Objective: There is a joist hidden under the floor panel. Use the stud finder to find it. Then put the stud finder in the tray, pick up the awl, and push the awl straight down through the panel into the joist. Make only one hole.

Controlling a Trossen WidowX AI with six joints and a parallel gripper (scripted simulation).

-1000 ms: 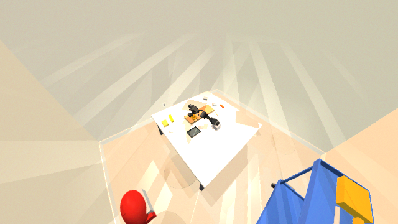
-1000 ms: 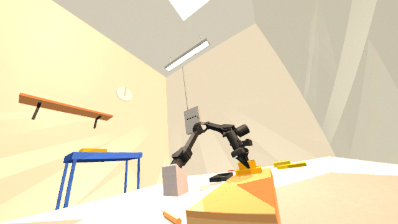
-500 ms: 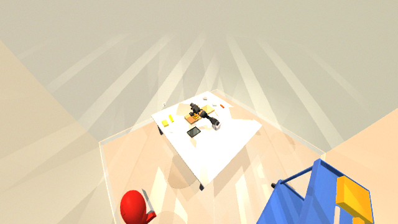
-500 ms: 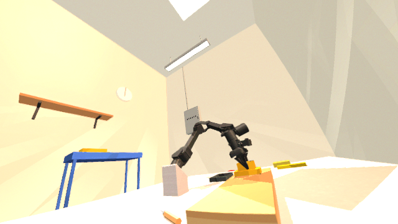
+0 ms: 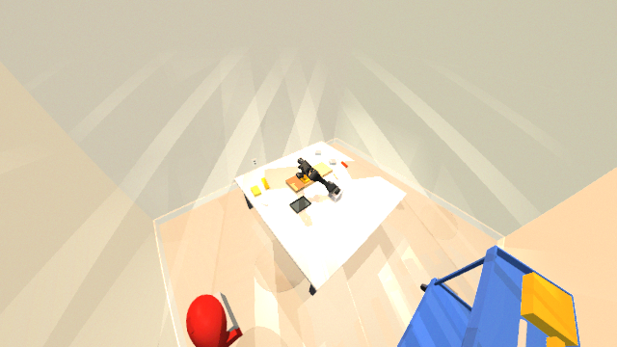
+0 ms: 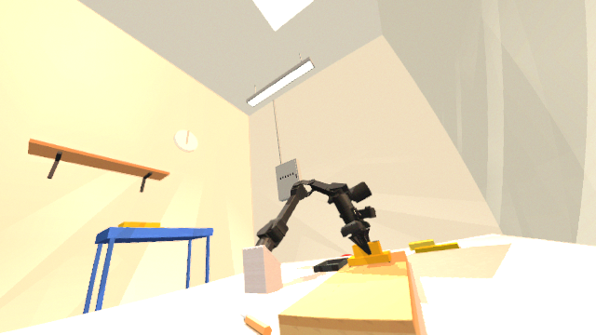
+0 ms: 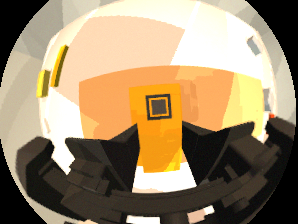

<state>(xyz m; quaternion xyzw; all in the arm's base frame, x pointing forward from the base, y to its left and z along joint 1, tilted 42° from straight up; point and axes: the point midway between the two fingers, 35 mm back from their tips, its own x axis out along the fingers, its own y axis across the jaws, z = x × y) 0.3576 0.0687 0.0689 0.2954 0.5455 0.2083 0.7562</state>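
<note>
The dark tray lies 220 mm behind my gripper tip, 210 mm to the left of it and 50 mm below it. Also, from my gripper tip: awl: 320 mm to the right, 200 mm behind, 60 mm below; then orange stud finder: 20 mm above, 10 mm ahead.
</note>
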